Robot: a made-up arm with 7 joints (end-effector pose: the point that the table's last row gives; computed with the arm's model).
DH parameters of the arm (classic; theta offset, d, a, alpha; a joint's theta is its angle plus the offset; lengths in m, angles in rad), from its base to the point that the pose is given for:
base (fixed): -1.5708 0.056 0 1.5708
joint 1: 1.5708 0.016 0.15 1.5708
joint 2: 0 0.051 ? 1.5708
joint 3: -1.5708 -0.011 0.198 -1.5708
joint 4: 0 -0.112 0.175 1.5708
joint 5: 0 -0.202 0.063 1.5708
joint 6: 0 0.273 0.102 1.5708
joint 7: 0 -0.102 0.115 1.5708
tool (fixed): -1.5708 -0.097 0 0
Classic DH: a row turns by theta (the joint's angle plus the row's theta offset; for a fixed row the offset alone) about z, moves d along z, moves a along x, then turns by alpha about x.
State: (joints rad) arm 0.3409 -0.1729 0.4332 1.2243 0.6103 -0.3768 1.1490
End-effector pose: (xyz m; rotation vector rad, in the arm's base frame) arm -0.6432 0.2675 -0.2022 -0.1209 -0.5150 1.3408
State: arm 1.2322 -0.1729 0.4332 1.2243 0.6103 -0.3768 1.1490
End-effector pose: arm -0.6432 -0.0327 -0.3144 -0.8478 0.1176 1.4868
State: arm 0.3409 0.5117 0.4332 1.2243 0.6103 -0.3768 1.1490
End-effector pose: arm -0.3097 0.1578 -0.5115 -0.5173 -1.0964 1.5177
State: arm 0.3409 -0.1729 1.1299 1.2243 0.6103 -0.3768 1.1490
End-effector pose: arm -0.5914 0.4151 0.0606 0.3830 -0.9594 0.9929
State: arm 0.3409 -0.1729 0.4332 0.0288 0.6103 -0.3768 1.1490
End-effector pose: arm -0.2054 0.7173 -0.2275 -0.4220 -0.1404 0.2334
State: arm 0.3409 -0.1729 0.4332 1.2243 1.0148 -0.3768 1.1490
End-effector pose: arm -0.6802 0.2788 -0.0272 0.2605 -0.3085 1.2885
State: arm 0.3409 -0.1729 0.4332 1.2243 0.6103 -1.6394 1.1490
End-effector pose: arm -0.7020 0.1404 -0.2032 0.5983 -1.5201 1.8478
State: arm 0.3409 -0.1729 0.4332 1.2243 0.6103 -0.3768 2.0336
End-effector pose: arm -0.5156 0.2504 -0.2057 -0.8424 -1.0787 1.0289
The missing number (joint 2, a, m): -0.186
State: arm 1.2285 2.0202 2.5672 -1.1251 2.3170 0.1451 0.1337
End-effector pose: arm 0.1184 0.2438 0.7333 1.9634 1.7854 -0.4411
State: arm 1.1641 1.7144 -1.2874 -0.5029 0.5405 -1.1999 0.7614
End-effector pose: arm 1.0523 0.2284 0.3463 2.2838 1.7506 -0.1988
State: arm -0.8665 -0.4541 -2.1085 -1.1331 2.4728 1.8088 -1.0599
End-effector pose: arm 0.0762 0.1871 -0.4034 2.3110 0.0059 -1.4414
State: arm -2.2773 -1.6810 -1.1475 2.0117 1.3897 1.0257 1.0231
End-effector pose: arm -0.0979 -0.3442 -0.5798 -0.9276 -0.9208 2.8020
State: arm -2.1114 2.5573 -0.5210 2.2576 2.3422 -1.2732 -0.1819
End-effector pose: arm -0.1584 0.0761 -0.0651 1.3257 -1.8745 1.3621
